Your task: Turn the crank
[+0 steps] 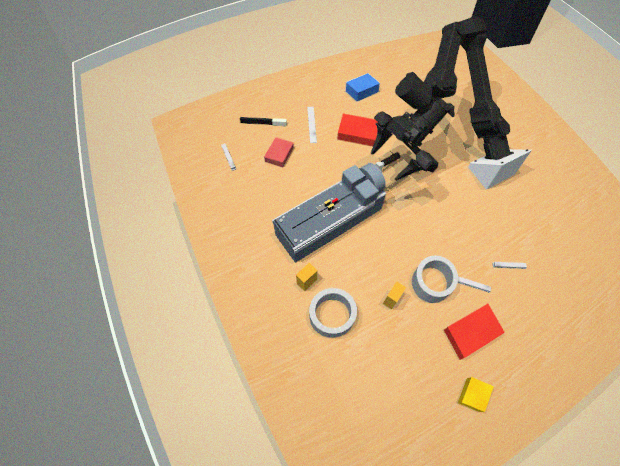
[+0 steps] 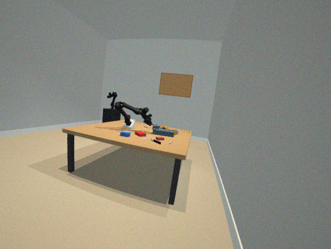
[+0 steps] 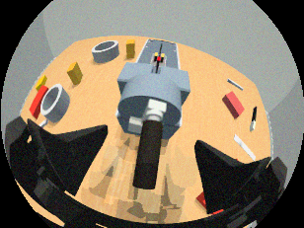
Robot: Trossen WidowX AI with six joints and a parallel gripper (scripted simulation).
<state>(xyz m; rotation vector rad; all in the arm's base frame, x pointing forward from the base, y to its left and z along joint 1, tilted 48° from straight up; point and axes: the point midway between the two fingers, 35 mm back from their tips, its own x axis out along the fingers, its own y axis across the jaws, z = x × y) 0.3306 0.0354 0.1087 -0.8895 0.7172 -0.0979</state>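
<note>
Now: gripper tip 20 mm past the dark crank handle and 20 mm below it. Round my gripper tip: red block 200 mm ahead, 200 mm to the right, 90 mm below; blue block 130 mm behind, 360 mm to the right, 80 mm below; red pointer 140 mm ahead, 40 mm to the left, 20 mm below.
</note>
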